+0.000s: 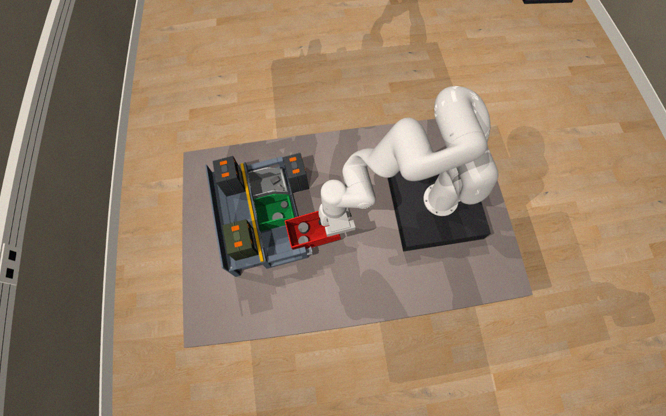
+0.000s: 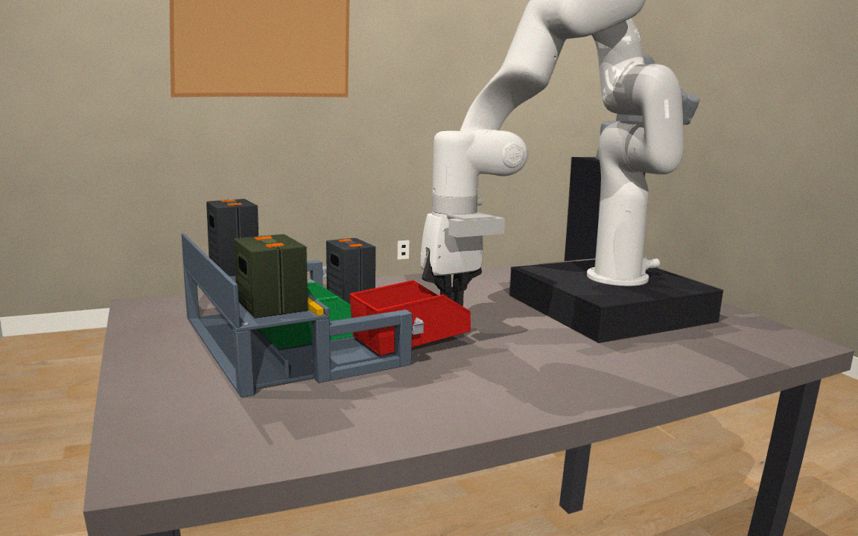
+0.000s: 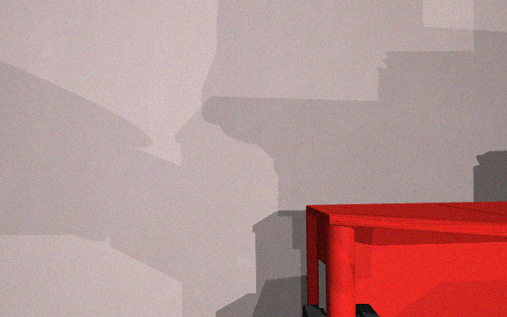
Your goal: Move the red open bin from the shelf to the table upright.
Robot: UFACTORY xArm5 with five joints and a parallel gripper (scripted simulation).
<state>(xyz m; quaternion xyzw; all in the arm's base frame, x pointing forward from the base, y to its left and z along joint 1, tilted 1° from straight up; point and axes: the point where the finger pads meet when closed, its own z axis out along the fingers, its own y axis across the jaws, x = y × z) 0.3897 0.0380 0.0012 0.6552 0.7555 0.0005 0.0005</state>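
Right now the red open bin is 8 cm ahead of my hand, 1 cm to the left of it and 1 cm below it. Also, from my hand: green bin (23 cm ahead, 8 cm to the right, 2 cm below); grey shelf (26 cm ahead, 8 cm to the right); grey disc (12 cm ahead, 4 cm to the left, 4 cm below).
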